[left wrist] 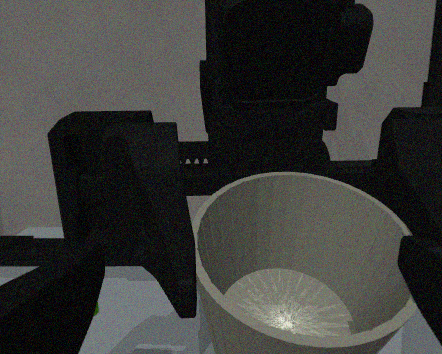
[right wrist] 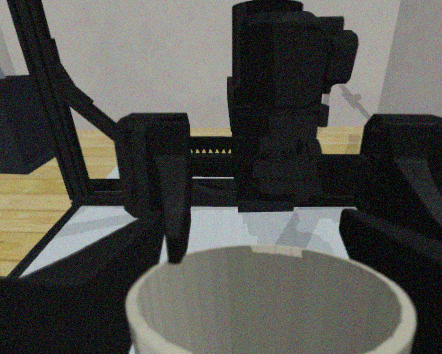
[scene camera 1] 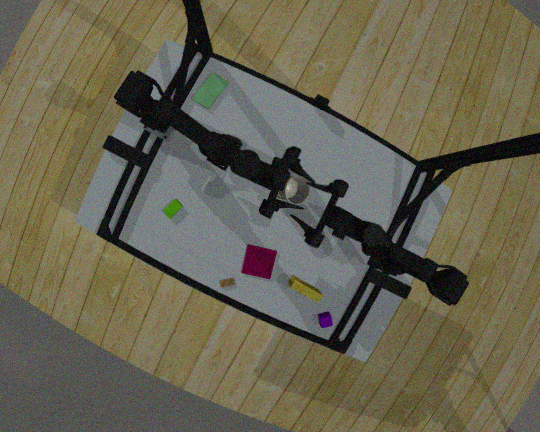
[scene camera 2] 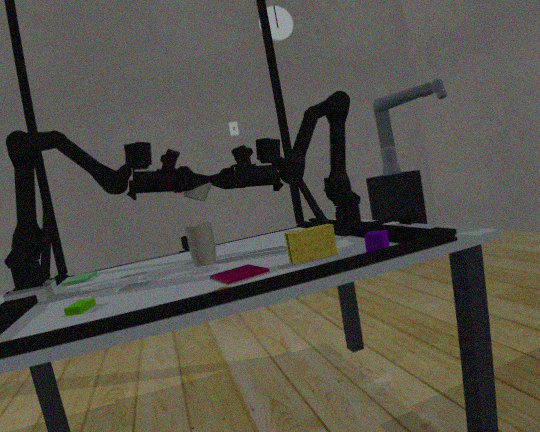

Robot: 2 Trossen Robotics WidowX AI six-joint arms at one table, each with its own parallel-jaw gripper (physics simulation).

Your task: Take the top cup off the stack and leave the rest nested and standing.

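Frame: origin at the left arm's base, x ahead, y left, z up, level; metres.
Seen in the pictures: left gripper, fingertip midpoint: [left wrist: 251, 253] [right wrist: 314, 256] [scene camera 1: 298, 198] [scene camera 2: 203, 179]; right gripper, fingertip midpoint: [left wrist: 337, 297] [right wrist: 251, 220] [scene camera 1: 309, 195] [scene camera 2: 210, 179]; left arm's base, link origin: [scene camera 1: 386, 257] [scene camera 2: 350, 224]; right arm's base, link origin: [scene camera 2: 30, 286].
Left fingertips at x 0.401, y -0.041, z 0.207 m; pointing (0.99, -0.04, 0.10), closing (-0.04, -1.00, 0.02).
Offsets run from my left fingertips to a thing's top centre.
A beige cup @(0.021 m ahead, 0.018 m right, 0.016 m up) [scene camera 2: 196, 192] hangs in the air between my two grippers, well above the table; from above it shows at the table's middle [scene camera 1: 295, 189]. It fills the left wrist view [left wrist: 297, 267] and the right wrist view [right wrist: 269, 302]. The rest of the stack @(0.036 m ahead, 0.019 m right, 0.157 m down) [scene camera 2: 202, 244] stands upright on the table below. My right gripper [scene camera 2: 183, 183] is at the cup from the left. My left gripper [scene camera 2: 215, 181] is at the cup from the right. Which one holds the cup is not clear.
On the grey mat lie a magenta tile @(0.004 m ahead, 0.230 m left, 0.221 m down) [scene camera 1: 260, 261], a yellow block @(0.170 m back, 0.247 m left, 0.159 m down) [scene camera 1: 305, 287], a purple cube @(0.292 m back, 0.328 m left, 0.189 m down) [scene camera 1: 325, 320], a small tan block @(0.073 m ahead, 0.340 m left, 0.221 m down) [scene camera 1: 228, 282], a lime block @(0.339 m ahead, 0.184 m left, 0.214 m down) [scene camera 1: 172, 207] and a green tile @(0.395 m ahead, 0.234 m right, 0.218 m down) [scene camera 1: 210, 90]. A black frame borders the mat.
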